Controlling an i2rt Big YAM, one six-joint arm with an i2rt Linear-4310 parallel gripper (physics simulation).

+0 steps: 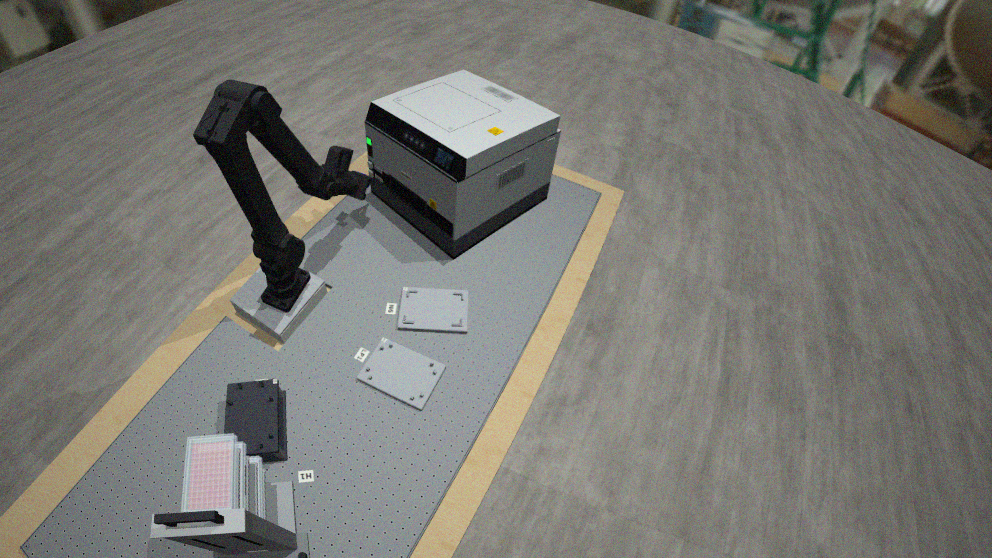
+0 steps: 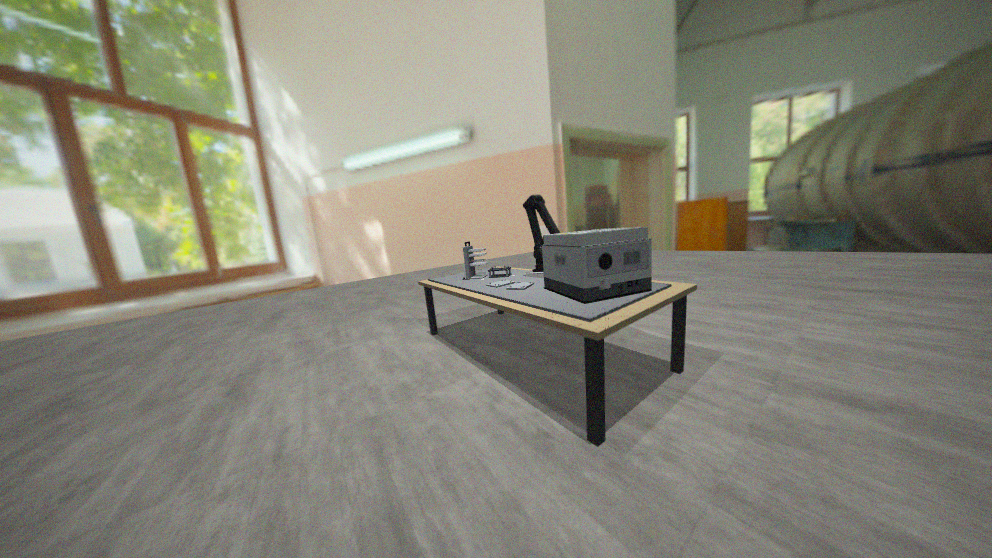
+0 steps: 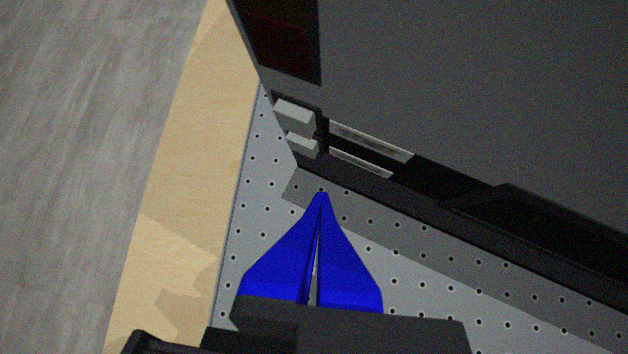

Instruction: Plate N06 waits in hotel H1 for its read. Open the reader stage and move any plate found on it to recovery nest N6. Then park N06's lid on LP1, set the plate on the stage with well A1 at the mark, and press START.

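Frame: origin at the arm's base, x ahead, y left, z up, level; centimetres.
Seen in the pictures: gripper, fingertip midpoint: [image 1: 369, 183] [image 3: 321, 198]; arm's base at its link origin: [image 1: 286, 288] [image 2: 542, 270].
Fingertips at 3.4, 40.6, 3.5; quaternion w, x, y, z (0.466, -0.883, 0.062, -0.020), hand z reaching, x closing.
Offsets run from my fingertips to a thing's middle, as dx, dy, dz. "spot": to the spot under its first point.
My gripper [image 3: 321, 198] is shut and empty, its blue fingertips together, close in front of the reader's two pale buttons [image 3: 294, 114] [image 3: 303, 144] at the left end of its front; a small gap shows between tips and buttons. The reader @(+23.5, +12.9, +8.3) [image 1: 454, 159] [image 2: 597, 263] has a white top and a green light at its left front corner; no stage is seen extended. Nest N6 @(+33.0, -30.6, -6.4) [image 1: 433, 310] and lid park LP1 @(+32.3, -49.2, -6.3) [image 1: 402, 372] are grey plates with no labware on them. Hotel H1 @(+19.0, -91.8, +7.4) [image 1: 270, 529] [image 2: 467, 260] holds several plates; a pink-welled plate @(+17.0, -88.4, +15.6) [image 1: 210, 473] is on top. Which one is N06 cannot be told.
A dark raised block @(+8.3, -73.6, -3.5) [image 1: 252, 418] with small pegs stands between the hotel and the arm's base [image 1: 253, 310]. The reader's dark lower ledge @(spot: +4.6, +0.8, -3.5) [image 3: 380, 192] runs to the right of the fingers. The wooden table edge [image 3: 190, 150] lies to their left.
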